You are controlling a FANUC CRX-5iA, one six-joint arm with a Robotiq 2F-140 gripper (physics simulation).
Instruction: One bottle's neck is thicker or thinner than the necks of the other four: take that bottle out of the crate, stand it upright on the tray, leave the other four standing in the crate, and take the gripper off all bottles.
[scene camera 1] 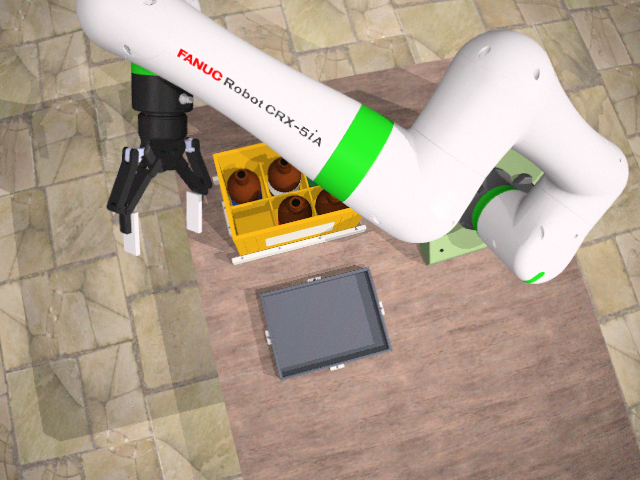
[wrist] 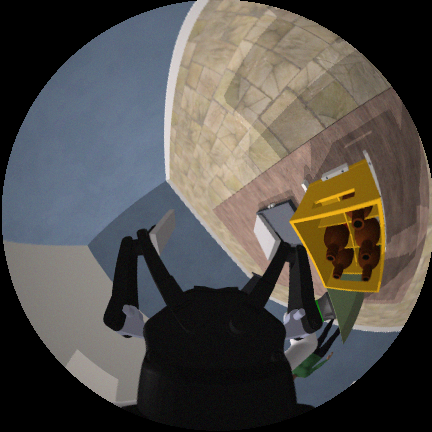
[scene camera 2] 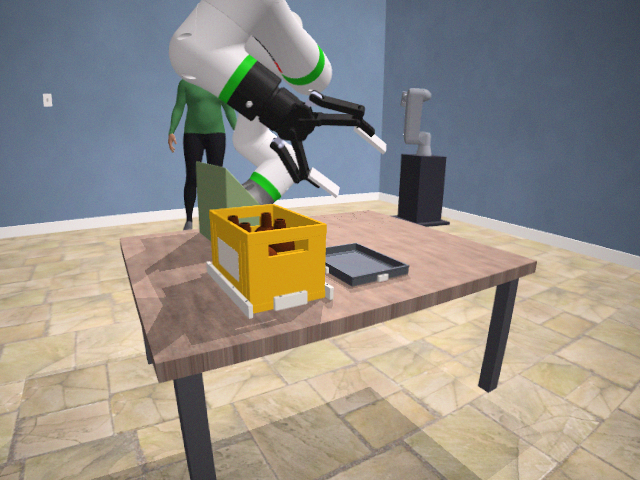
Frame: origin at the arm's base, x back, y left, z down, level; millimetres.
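Seen in the pictures: gripper, fingertip midpoint: [scene camera 1: 164, 240] [wrist: 215, 220] [scene camera 2: 360, 171]; arm's base at its link origin: [scene camera 1: 482, 197] [wrist: 332, 304] [scene camera 2: 249, 203].
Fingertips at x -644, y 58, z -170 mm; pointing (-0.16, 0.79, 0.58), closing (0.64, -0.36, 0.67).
Note:
Offsets run from my fingertips to a thing's top centre. "pt": to the spot under its first point.
The yellow crate {dx +229, dy -128, dz +125 mm} [scene camera 1: 249, 244] [scene camera 2: 289, 279] [wrist: 361, 176] stands on the table and holds five brown bottles. In scene camera 1, bottles show at the back left [scene camera 1: 244, 187], back middle [scene camera 1: 284, 178], front middle [scene camera 1: 295, 210] and front right [scene camera 1: 328, 202]; the arm hides much of the rest. The front-left compartment is empty. All five show in the wrist view, one being the bottle {dx +237, dy -84, dz +137 mm} [wrist: 336, 236] beside the divider. I cannot tell which neck differs. The dark grey tray {pt dx +262, dy +167, dz +295 mm} [scene camera 1: 320, 330] [scene camera 2: 361, 262] [wrist: 284, 216] is empty. My gripper [scene camera 1: 163, 223] [scene camera 2: 348, 161] [wrist: 215, 220] is open and empty, tilted, high above the table and away from the bottles.
White strips [scene camera 1: 299, 244] [scene camera 2: 230, 290] edge the crate's base, and small white blocks [scene camera 1: 337, 367] [scene camera 2: 382, 277] sit by the tray. The arm's green base stand [scene camera 1: 454, 250] [scene camera 2: 210, 198] is beyond the crate. The arm's white link [scene camera 1: 268, 98] passes over the crate in scene camera 1.

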